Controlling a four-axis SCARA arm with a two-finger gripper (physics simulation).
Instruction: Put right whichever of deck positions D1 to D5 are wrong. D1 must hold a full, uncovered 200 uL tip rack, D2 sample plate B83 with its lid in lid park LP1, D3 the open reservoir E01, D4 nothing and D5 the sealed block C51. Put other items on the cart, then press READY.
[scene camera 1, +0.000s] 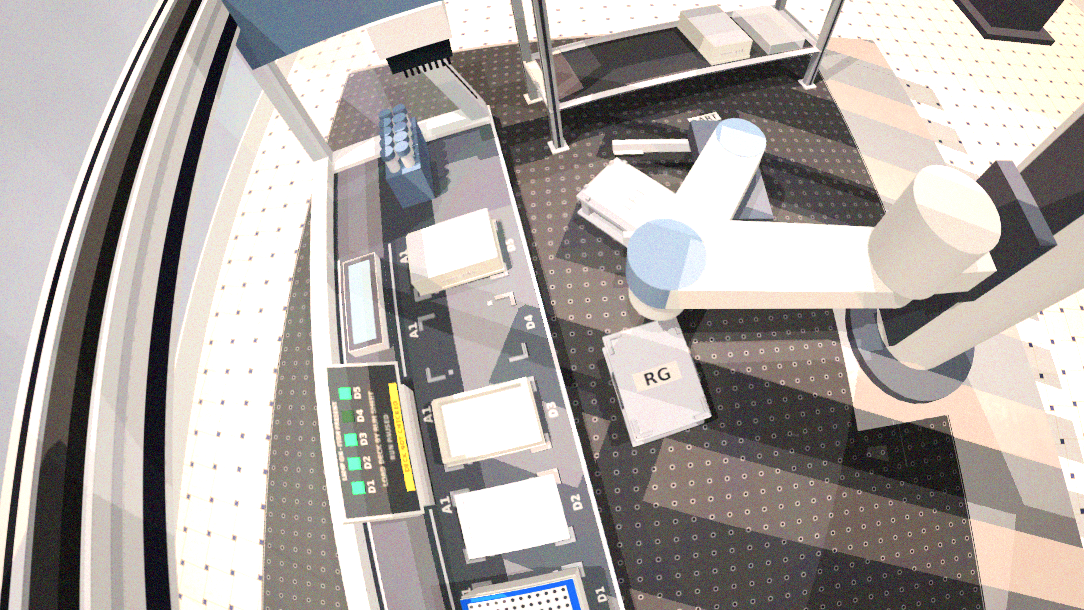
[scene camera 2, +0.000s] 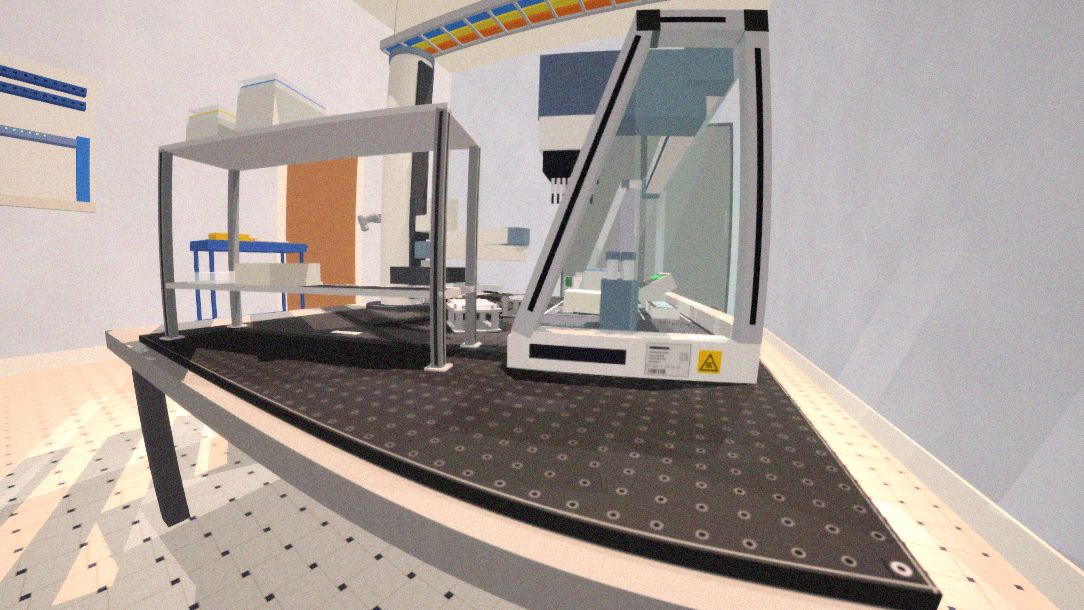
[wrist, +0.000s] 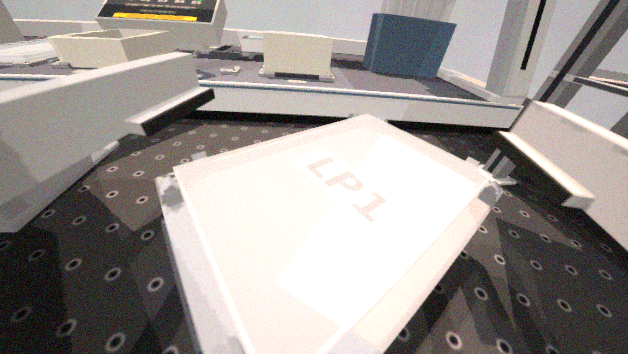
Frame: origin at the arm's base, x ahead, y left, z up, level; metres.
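Seen in the pictures: gripper, between the fingertips: (scene camera 1: 617, 189) (scene camera 2: 482, 291) (wrist: 350, 95); arm's base, origin of its link: (scene camera 1: 908, 329) (scene camera 2: 402, 308).
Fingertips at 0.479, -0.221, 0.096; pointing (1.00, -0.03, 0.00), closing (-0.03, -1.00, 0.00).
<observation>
Pixels of each thing's top centre, then the offset from my fingertips to it, as dx, dy, dz. "spot": a spot on its surface instead.
- clear lid, centre of its top: (wrist: 349, 171) (scene camera 1: 634, 196) (scene camera 2: 471, 301) -0.026, -0.004, -0.026
- LP1, a spot on its surface: (scene camera 1: 602, 216) spot: +0.023, -0.006, -0.079
- blue-edged tip rack, a spot on its surface: (scene camera 1: 523, 597) spot: +0.138, +0.528, +0.059
- white plate, centre of its top: (scene camera 1: 509, 517) (wrist: 36, 44) +0.164, +0.439, -0.024
- open reservoir, centre of its top: (scene camera 1: 484, 420) (wrist: 119, 33) +0.190, +0.318, -0.007
- cream block, centre of its top: (scene camera 1: 449, 243) (wrist: 297, 31) (scene camera 2: 594, 290) +0.240, +0.075, +0.009
- nest marked RG, centre of its top: (scene camera 1: 657, 375) (scene camera 2: 524, 295) -0.026, +0.268, -0.028
- pipette head, centre of its top: (scene camera 1: 413, 29) (scene camera 2: 572, 158) +0.248, -0.127, +0.236
My gripper (wrist: 350, 95) is open and empty, its fingers on either side of lid park LP1 in the wrist view. A clear lid (wrist: 260, 210) lies on LP1 (scene camera 1: 602, 216). In scene camera 1, a blue-edged tip rack (scene camera 1: 523, 597) is at D1, partly cut off. A white plate (scene camera 1: 515, 517) is at D2; its code is unreadable. An open reservoir (scene camera 1: 492, 421) (wrist: 90, 52) is at D3. D4 (scene camera 1: 473, 337) holds nothing. A cream block (scene camera 1: 458, 246) (wrist: 297, 52) sits at D5. The status panel (scene camera 1: 379, 447) (wrist: 212, 32) shows D4 dark, other lamps green and a yellow bar.
A nest marked RG (scene camera 1: 663, 413) lies beside the deck. A blue tube rack (scene camera 1: 407, 182) (scene camera 2: 619, 305) (wrist: 410, 47) stands beyond D5. A shelf unit (scene camera 1: 557, 113) (scene camera 2: 438, 227) holds two pale boxes (scene camera 1: 716, 34) (scene camera 1: 769, 30) on its lower shelf. The pipette head (scene camera 1: 418, 56) hangs over the deck's end.
</observation>
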